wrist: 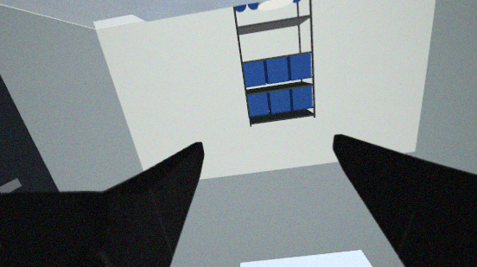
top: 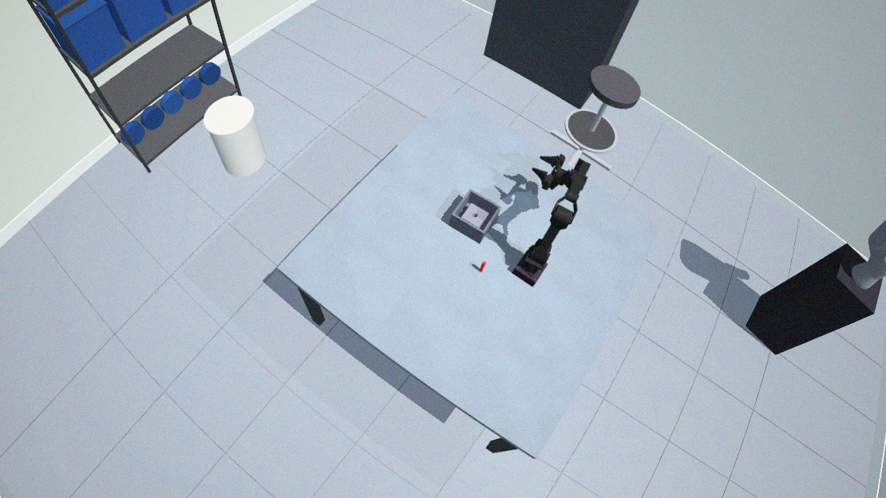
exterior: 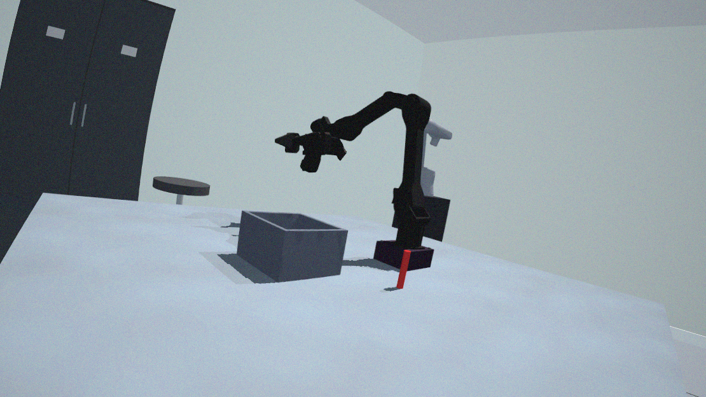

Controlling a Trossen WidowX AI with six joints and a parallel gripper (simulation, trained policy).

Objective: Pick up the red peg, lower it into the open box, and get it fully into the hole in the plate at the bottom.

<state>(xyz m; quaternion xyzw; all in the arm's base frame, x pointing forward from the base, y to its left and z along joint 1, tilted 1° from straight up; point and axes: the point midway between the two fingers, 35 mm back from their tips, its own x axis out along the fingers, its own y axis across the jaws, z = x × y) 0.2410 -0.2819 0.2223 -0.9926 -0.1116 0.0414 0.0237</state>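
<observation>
My gripper tip is 420 mm to the right of the red peg, 230 mm above it and 130 mm past it. From my gripper tip the other things lie so: plate: 280 mm to the left, 220 mm below, 60 mm ahead; then grey box: 280 mm to the left, 240 mm below, 60 mm ahead.
</observation>
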